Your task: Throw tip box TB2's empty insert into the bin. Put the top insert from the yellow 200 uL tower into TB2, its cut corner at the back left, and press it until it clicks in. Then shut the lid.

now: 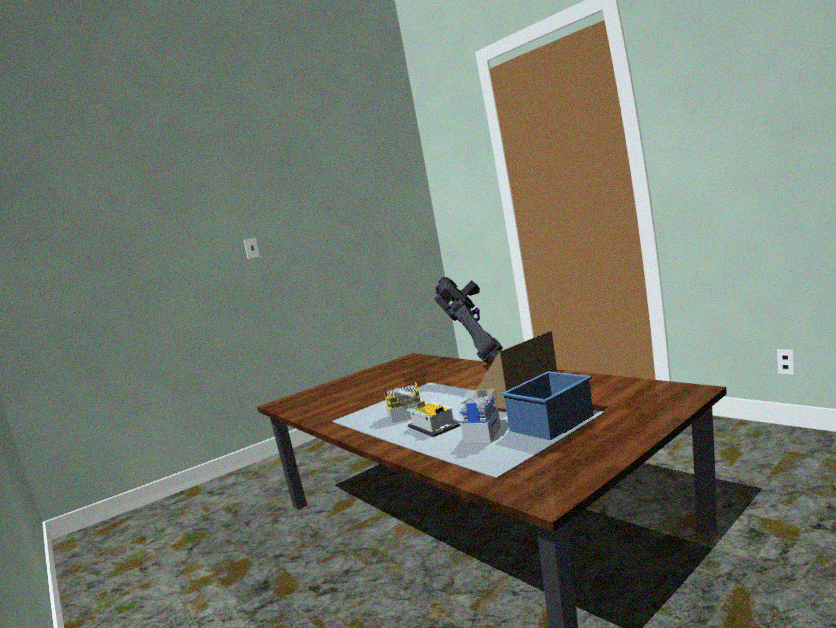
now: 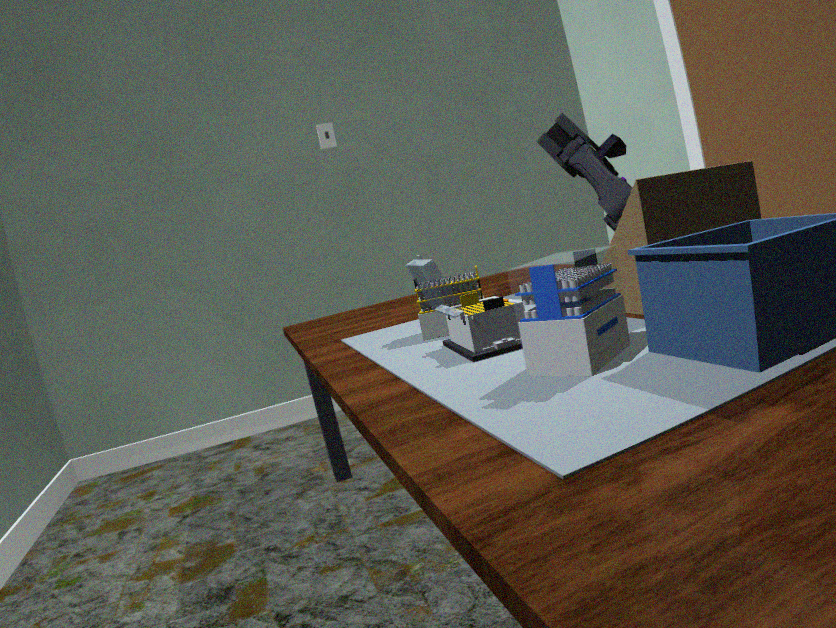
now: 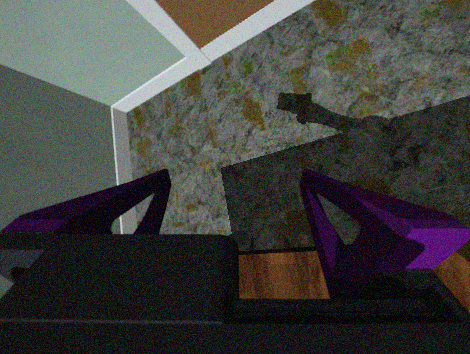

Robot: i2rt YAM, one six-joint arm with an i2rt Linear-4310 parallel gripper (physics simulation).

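Observation:
A light grey tip box [image 1: 432, 420] [image 2: 481, 329], which looks like TB2, stands on a black base. A yellow grid insert without visible tips is at its top, and its lid is not shut over it. The yellow tower [image 1: 401, 404] [image 2: 447, 297] stands beyond it to the left, with tip-filled yellow inserts stacked above a pale base. The blue bin [image 1: 530, 413] [image 2: 696, 304] is at the right; its inside floor is hidden. My gripper [image 3: 235, 176] is open and empty, raised high behind the objects. The cut corners are too small to tell.
A blue tower [image 1: 478, 425] [image 2: 557, 344] with tips stands between the tip box and the bin. A brown upright panel [image 1: 530, 358] [image 2: 699, 202] stands behind the bin, near the arm. The pale mat [image 1: 496, 463] [image 2: 560, 446] lies on the wooden table [image 1: 574, 486] [image 2: 675, 500].

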